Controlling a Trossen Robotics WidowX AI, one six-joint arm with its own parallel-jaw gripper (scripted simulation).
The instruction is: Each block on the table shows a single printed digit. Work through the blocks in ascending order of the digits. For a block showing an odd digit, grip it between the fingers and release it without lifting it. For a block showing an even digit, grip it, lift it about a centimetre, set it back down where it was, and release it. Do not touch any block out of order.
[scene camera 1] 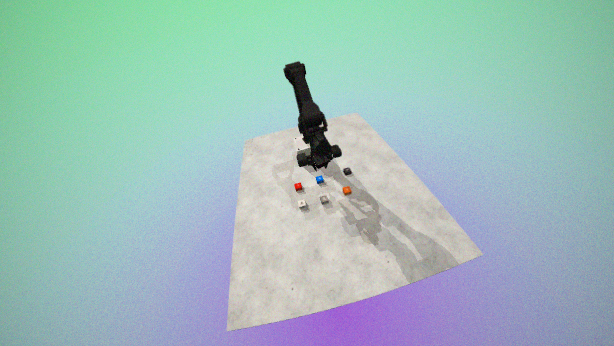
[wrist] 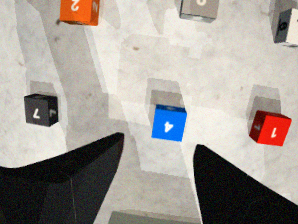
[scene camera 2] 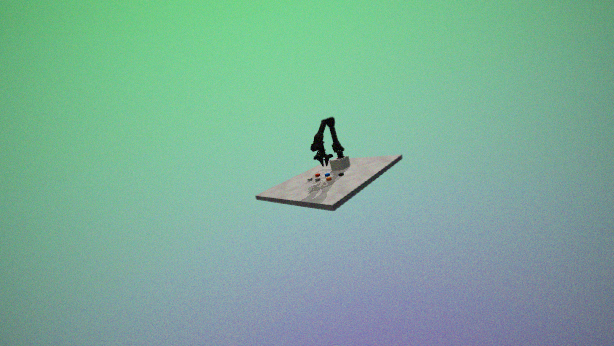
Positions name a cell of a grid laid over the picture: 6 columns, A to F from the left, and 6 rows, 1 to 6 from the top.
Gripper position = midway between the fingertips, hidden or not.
Note:
In view: the gripper (wrist: D4), a red block (wrist: F4), a blue block (wrist: D4) and a black block (wrist: A3).

